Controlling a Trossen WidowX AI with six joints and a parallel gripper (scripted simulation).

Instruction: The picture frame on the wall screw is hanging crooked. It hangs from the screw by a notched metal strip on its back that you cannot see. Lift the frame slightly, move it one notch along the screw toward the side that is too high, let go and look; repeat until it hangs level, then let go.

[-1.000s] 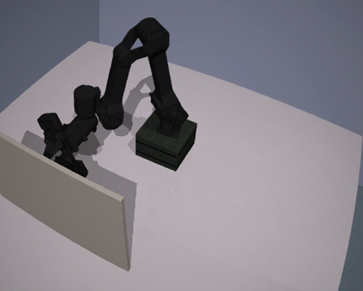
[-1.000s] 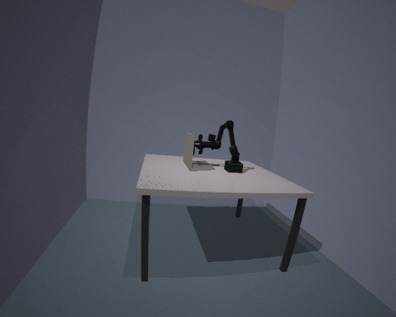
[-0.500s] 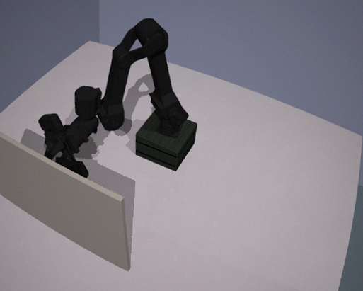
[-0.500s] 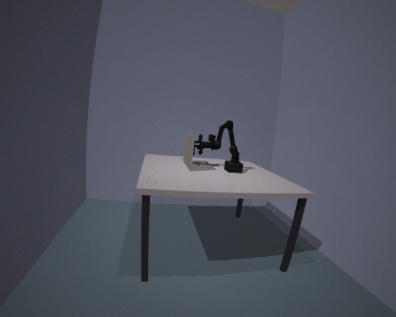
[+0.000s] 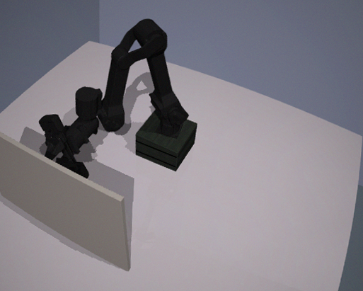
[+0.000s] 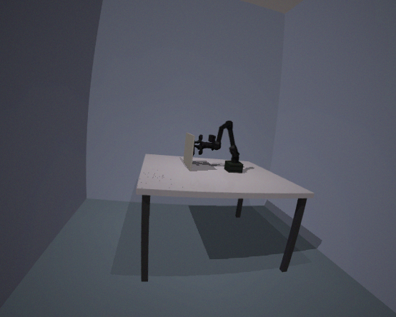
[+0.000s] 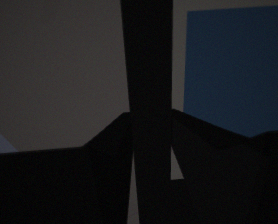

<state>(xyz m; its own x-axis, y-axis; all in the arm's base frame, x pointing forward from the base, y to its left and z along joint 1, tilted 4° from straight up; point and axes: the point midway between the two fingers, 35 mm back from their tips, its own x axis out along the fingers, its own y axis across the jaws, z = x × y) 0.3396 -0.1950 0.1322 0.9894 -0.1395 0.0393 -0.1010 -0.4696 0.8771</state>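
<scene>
Right now my gripper tip is 5 cm above the picture frame, 2 cm to the right of it and 1 cm short of it. From my gripper tip the other things lie so: wall panel: 6 cm below, 2 cm ahead, 1 cm to the left.
</scene>
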